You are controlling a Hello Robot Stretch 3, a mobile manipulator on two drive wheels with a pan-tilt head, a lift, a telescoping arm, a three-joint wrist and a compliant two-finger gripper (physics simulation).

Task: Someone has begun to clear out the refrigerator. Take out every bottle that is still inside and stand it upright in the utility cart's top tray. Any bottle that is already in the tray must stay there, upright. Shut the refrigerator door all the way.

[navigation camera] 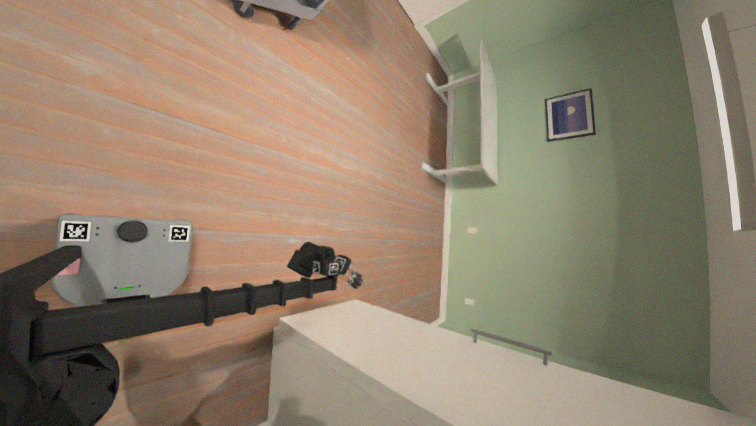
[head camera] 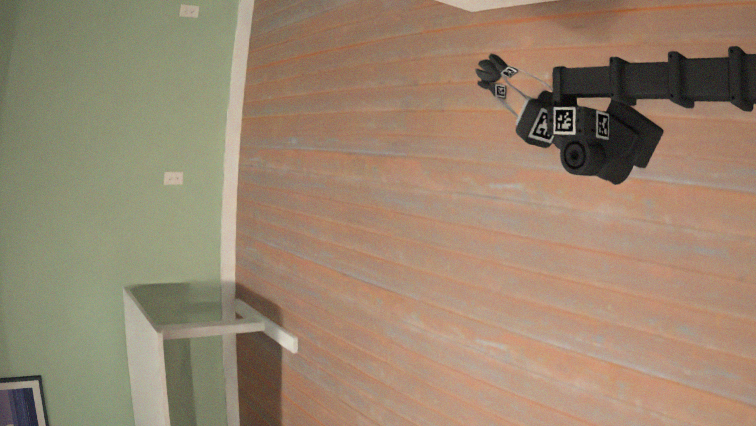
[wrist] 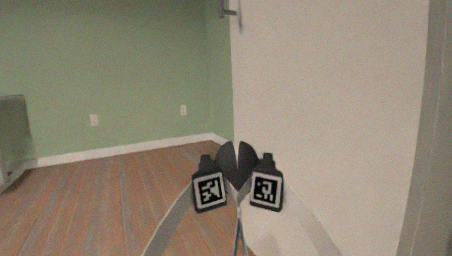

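My gripper (head camera: 485, 77) (navigation camera: 356, 278) (wrist: 236, 159) is shut and empty, its fingertips together, beside the white refrigerator door. The door (navigation camera: 423, 349) (wrist: 325, 75) fills the right of the wrist view, and a white corner (head camera: 492, 4) shows at the head view's top edge. The door's dark bar handle (navigation camera: 510, 342) (wrist: 229, 11) is beyond the gripper. The door lies close along the refrigerator body (navigation camera: 317, 370); whether it is fully flush I cannot tell. The utility cart's lower part (navigation camera: 306, 7) with wheels shows at the navigation view's top; its top tray is out of view. No bottles show.
A white table (head camera: 145, 365) (navigation camera: 489, 116) stands by the green wall, its feet reaching over the wood floor. My grey base (navigation camera: 150, 264) is left in the navigation view, with the extended arm (head camera: 650, 79) (navigation camera: 174, 314) passing close to the refrigerator's near corner. A framed picture (navigation camera: 570, 113) hangs on the wall.
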